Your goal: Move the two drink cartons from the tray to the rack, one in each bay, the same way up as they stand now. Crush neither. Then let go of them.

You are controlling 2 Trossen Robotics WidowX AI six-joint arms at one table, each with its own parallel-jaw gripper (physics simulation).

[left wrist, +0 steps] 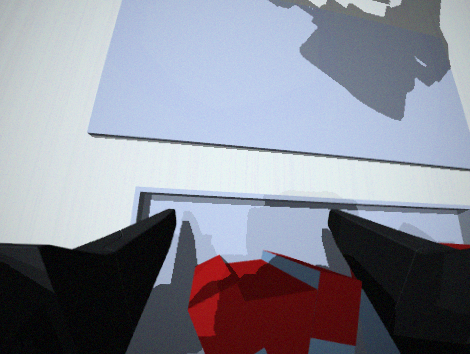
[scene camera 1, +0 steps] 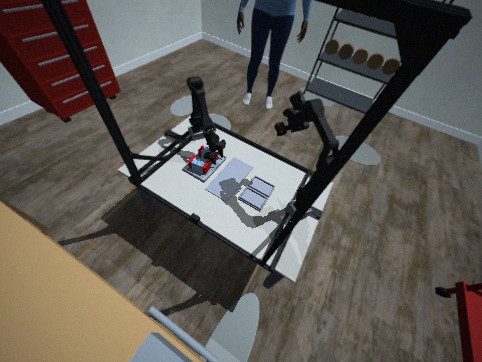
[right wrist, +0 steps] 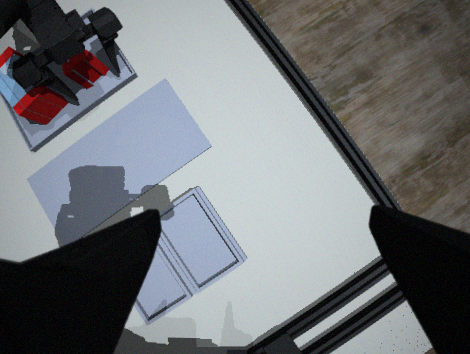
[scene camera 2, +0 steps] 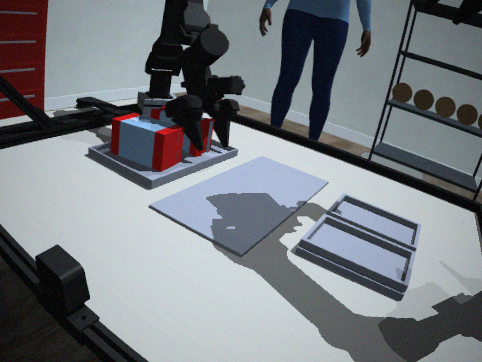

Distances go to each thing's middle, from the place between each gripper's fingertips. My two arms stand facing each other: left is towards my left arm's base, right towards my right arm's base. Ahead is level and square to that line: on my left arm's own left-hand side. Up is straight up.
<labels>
The flat grey mat (scene camera 2: pixel 237 209) lies 30 mm behind my left hand, 140 mm to the right of it and 20 mm below it.
My right gripper is now 37 cm above the flat grey mat, 21 cm past it and 16 cm to the right of it.
</labels>
